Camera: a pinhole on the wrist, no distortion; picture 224 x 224 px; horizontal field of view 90.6 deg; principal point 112.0 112.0 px. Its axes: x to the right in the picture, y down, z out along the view. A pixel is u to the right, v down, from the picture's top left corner.
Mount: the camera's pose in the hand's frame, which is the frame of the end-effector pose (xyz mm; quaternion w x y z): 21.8 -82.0 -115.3 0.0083 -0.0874 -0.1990 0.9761
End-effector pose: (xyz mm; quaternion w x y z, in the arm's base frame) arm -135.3 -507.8 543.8 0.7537 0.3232 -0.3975 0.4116
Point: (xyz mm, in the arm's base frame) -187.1 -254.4 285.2
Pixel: behind the camera
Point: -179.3 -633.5 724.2
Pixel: 56.1 15.7
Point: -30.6 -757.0 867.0
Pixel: 32.8 83.0
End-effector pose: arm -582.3 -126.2 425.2 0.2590 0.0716 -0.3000 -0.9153
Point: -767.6 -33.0 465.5
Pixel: 47.0 82.3
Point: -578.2 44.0 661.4
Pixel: 127.2 28.1
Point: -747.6 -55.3 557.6
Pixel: 51.8 42.7
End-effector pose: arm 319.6 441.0 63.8 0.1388 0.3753 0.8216 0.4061
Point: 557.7 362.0 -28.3
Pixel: 209.1 19.7
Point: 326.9 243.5 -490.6
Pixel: 139.3 163.2
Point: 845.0 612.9 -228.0
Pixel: 143.7 28.6
